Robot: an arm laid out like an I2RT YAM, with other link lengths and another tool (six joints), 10 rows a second.
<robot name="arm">
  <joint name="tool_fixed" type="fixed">
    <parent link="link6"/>
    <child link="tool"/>
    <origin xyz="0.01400 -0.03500 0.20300" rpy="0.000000 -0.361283 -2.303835"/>
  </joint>
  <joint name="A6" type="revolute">
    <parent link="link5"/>
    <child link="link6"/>
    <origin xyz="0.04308 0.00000 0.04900" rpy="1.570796 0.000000 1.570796"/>
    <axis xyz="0 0 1"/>
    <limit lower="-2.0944" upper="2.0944"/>
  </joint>
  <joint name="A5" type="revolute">
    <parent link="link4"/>
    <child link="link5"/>
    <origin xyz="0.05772 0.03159 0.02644" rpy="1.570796 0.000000 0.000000"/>
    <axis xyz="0 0 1"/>
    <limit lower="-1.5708" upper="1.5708"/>
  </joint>
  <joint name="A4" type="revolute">
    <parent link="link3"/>
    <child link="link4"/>
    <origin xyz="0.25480 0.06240 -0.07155"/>
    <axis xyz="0 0 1"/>
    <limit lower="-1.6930" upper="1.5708"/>
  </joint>
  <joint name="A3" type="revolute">
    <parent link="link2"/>
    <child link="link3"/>
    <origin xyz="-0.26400 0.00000 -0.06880" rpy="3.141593 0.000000 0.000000"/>
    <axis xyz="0 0 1"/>
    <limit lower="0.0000" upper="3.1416"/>
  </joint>
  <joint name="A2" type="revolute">
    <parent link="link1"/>
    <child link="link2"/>
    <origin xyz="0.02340 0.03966 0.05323" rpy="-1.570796 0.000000 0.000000"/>
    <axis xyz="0 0 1"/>
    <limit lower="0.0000" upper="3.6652"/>
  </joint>
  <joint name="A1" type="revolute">
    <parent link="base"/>
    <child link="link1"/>
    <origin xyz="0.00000 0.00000 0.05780"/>
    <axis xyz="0 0 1"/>
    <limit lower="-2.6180" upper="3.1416"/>
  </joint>
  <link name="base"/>
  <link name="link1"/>
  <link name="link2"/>
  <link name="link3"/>
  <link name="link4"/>
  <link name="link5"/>
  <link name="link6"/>
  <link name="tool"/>
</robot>
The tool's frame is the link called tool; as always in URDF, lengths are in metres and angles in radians.
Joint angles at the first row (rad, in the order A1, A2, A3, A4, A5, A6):
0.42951 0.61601 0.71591 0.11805 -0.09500 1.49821
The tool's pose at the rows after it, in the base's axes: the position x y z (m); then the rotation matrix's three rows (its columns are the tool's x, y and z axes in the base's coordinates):
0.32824 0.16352 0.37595; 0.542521 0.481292 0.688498; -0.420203 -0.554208 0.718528; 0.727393 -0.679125 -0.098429
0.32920 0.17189 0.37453; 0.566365 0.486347 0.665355; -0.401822 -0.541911 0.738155; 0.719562 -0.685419 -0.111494
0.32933 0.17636 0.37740; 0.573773 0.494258 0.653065; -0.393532 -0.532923 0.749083; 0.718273 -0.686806 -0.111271
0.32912 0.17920 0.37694; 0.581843 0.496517 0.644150; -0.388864 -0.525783 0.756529; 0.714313 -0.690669 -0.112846
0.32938 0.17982 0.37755; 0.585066 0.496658 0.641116; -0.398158 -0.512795 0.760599; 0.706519 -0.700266 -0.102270
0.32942 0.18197 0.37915; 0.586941 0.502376 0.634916; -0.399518 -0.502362 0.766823; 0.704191 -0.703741 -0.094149
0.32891 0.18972 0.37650; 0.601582 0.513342 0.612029; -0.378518 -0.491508 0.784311; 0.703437 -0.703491 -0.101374
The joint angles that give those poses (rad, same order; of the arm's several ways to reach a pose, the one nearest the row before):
0.42914 0.63919 0.73080 0.07558 -0.12872 1.51421
0.42950 0.66161 0.74796 0.06616 -0.15675 1.52304
0.42959 0.67472 0.76217 0.06521 -0.17253 1.52737
0.42991 0.67991 0.76544 0.06445 -0.18250 1.53340
0.42950 0.68082 0.76126 0.07693 -0.18410 1.54977
0.42994 0.68521 0.76085 0.08891 -0.19079 1.55832
0.43025 0.69769 0.76084 0.09511 -0.21948 1.56006

